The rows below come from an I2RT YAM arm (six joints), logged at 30 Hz.
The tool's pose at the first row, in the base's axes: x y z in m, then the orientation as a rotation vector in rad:
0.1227 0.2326 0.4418 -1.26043 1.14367 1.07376
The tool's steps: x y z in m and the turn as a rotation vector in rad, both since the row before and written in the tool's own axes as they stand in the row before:
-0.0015 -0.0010 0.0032 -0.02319 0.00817 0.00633
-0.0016 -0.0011 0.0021 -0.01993 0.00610 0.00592
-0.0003 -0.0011 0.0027 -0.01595 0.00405 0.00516
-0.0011 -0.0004 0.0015 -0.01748 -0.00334 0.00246
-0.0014 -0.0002 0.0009 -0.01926 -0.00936 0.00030
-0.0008 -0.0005 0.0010 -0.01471 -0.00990 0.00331
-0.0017 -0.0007 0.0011 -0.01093 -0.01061 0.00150
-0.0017 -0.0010 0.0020 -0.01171 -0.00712 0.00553
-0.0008 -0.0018 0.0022 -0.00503 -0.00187 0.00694
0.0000 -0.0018 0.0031 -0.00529 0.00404 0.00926
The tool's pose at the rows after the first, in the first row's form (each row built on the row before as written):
0.1236 0.2358 0.4434 -1.28111 1.14500 1.09027
0.1245 0.2379 0.4451 -1.29806 1.14572 1.10531
0.1255 0.2406 0.4454 -1.31087 1.14593 1.11811
0.1257 0.2422 0.4465 -1.32090 1.13792 1.13402
0.1257 0.2432 0.4479 -1.32893 1.12296 1.15286
0.1260 0.2443 0.4487 -1.33173 1.11186 1.17096
0.1264 0.2455 0.4504 -1.33181 1.10046 1.18546
0.1270 0.2476 0.4522 -1.33332 1.09429 1.20151
0.1285 0.2500 0.4531 -1.33298 1.09605 1.21109
0.1300 0.2533 0.4532 -1.33624 1.10369 1.21932

